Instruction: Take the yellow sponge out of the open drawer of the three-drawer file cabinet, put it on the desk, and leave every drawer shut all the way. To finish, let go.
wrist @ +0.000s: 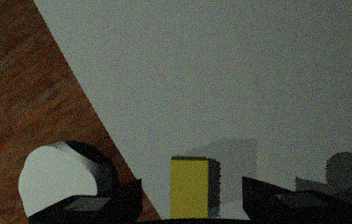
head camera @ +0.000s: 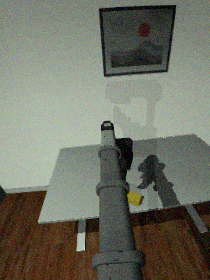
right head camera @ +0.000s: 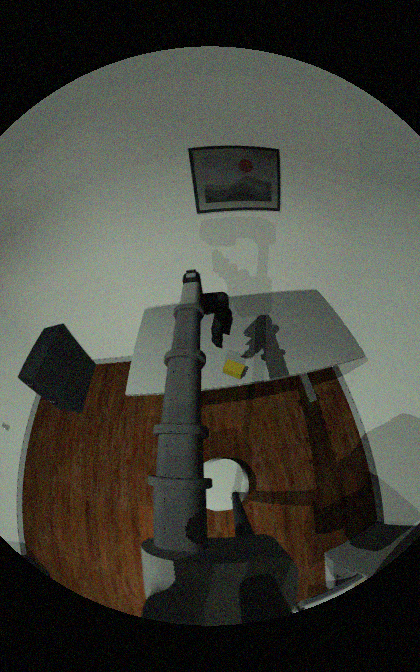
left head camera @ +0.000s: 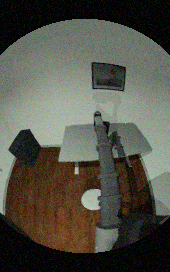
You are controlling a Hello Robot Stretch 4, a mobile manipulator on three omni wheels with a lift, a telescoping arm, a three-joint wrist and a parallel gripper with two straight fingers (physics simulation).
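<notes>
The yellow sponge [head camera: 135,198] [right head camera: 235,369] [wrist: 189,187] lies on the pale desk [head camera: 70,185] [left head camera: 75,145] [right head camera: 150,350] [wrist: 175,75] near its front edge. My gripper [head camera: 127,167] [right head camera: 222,341] [wrist: 191,193] is open and apart from the sponge, above the desk. In the wrist view the sponge shows between the two spread fingers, further down, with its lower end cut off by the gripper body. No drawer of the file cabinet can be made out clearly, so I cannot tell how the drawers stand.
A dark box [left head camera: 25,148] [right head camera: 57,367] stands left of the desk. A round white thing [left head camera: 91,199] [right head camera: 227,484] [wrist: 55,175] is on the floor before the desk. A pale, box-like thing [right head camera: 342,564] shows at the lower right. A framed picture [head camera: 137,40] [right head camera: 237,180] hangs above the desk.
</notes>
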